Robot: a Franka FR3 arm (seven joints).
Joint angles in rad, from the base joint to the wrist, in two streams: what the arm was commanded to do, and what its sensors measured. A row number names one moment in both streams.
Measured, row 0:
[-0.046 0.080 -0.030 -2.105 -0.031 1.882 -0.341]
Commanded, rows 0 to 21:
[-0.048 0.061 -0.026 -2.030 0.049 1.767 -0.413]
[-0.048 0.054 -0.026 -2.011 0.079 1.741 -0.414]
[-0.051 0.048 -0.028 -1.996 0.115 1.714 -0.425]
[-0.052 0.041 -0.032 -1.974 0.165 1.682 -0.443]
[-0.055 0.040 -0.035 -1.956 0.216 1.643 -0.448]
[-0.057 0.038 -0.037 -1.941 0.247 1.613 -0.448]
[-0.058 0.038 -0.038 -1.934 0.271 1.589 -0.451]
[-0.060 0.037 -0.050 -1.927 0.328 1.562 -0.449]
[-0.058 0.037 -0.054 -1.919 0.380 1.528 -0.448]
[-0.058 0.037 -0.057 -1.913 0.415 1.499 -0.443]
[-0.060 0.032 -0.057 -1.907 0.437 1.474 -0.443]
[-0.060 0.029 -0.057 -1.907 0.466 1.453 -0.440]
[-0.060 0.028 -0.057 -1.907 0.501 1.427 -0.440]
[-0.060 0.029 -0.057 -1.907 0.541 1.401 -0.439]
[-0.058 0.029 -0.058 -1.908 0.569 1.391 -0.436]
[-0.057 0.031 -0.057 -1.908 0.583 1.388 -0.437]
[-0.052 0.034 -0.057 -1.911 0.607 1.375 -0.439]
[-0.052 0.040 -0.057 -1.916 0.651 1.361 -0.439]
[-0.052 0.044 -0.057 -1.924 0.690 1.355 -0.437]
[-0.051 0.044 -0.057 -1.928 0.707 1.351 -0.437]
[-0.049 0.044 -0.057 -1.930 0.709 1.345 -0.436]
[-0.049 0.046 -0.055 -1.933 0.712 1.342 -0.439]
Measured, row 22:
[-0.046 0.043 -0.056 -1.920 0.670 1.369 -0.428]
